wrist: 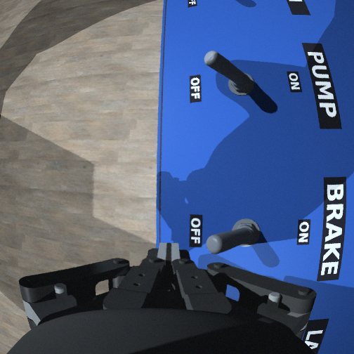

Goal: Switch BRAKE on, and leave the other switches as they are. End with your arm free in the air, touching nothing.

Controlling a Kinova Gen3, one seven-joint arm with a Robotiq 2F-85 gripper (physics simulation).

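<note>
The BRAKE switch [232, 239] is a grey lever on the blue panel [200, 155], at the lower right of the wrist view. Its lever leans left, toward its OFF label [195, 230] and away from its ON label [303, 232]. The BRAKE label [331, 229] is at the right. My gripper [168, 254] is shut and empty. Its tips show to the left of the lever's tip and a little below it, near the panel's left edge, with a gap between them in the view. Their height above the panel is hard to tell.
The PUMP switch [227, 71] stands above BRAKE in the view, its lever leaning toward OFF. Part of another switch's labels shows at the top edge, and part of a label [315, 337] at the bottom right. A wood-patterned surface [110, 100] lies left of the panel.
</note>
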